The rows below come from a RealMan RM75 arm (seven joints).
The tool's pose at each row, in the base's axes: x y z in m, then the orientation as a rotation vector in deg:
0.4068, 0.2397, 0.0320, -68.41, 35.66, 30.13
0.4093, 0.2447, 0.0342, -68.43, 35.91, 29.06
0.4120, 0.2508, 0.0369, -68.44, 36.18, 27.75
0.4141, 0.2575, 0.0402, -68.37, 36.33, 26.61
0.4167, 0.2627, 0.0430, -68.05, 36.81, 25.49
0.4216, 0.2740, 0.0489, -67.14, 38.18, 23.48
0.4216, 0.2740, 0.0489, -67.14, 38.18, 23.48
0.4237, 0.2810, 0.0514, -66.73, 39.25, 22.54
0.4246, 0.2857, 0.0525, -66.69, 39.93, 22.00
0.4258, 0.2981, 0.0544, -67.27, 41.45, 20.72
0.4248, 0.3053, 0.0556, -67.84, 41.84, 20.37
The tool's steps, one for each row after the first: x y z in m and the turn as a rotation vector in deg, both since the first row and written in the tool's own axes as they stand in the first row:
0.0005, -0.0017, 0.0057, 0.39, 0.68, -0.64
0.0009, -0.0037, 0.0127, 0.87, 1.48, -1.45
0.0005, -0.0054, 0.0202, 1.34, 2.09, -2.18
0.0007, -0.0076, 0.0263, 2.07, 2.86, -2.68
0.0007, -0.0116, 0.0393, 3.71, 4.52, -3.23
0.0007, -0.0116, 0.0393, 3.71, 4.52, -3.23
0.0009, -0.0127, 0.0470, 4.51, 5.63, -3.24
0.0010, -0.0127, 0.0519, 4.79, 6.38, -3.24
0.0012, -0.0113, 0.0644, 4.82, 8.31, -3.41
0.0000, -0.0094, 0.0714, 4.45, 8.95, -3.53

